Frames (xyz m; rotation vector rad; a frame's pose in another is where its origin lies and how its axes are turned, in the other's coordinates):
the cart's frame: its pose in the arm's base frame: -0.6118 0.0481 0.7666 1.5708 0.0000 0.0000
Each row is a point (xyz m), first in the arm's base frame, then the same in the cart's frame.
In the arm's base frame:
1: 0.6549 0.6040 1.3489
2: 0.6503 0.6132 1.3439
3: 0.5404 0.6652 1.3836
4: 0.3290 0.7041 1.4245
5: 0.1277 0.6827 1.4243
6: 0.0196 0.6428 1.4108
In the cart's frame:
1: 1.2667 0.5823 -0.5559
2: 1.2621 0.5773 -0.5651
3: 1.1522 0.6170 -0.6171
4: 0.9408 0.6579 -0.6560
5: 0.7395 0.6577 -0.6346
6: 0.6314 0.6442 -0.5947

